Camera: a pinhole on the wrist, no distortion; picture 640 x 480 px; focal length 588.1 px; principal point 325.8 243.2 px. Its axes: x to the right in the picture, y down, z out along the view. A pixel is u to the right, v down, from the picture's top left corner.
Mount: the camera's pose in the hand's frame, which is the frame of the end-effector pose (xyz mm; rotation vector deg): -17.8 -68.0 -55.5 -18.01 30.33 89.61
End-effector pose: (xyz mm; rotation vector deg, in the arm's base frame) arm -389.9 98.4 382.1 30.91 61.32 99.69
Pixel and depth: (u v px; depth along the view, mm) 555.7 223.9 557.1
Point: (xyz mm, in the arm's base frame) -387.0 220.2 876.6
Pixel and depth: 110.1 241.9 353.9
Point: -170.7 258.2 538.7
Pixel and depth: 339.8 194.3 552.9
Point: -241.2 319.9 769.5
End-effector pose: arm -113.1 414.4 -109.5 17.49 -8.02 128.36
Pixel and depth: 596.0 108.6 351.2
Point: -337.3 294.2 61.0
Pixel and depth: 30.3 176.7 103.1
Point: -63.1 448.0 -52.3
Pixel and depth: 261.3 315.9 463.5
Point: -136.8 247.6 246.1
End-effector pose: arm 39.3 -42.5 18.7 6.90 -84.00 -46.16
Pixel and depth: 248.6 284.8 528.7
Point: -298.4 226.4 171.1
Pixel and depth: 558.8 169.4 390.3
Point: -33.3 191.8 244.2
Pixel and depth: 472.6 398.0 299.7
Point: -49.8 171.6 70.3
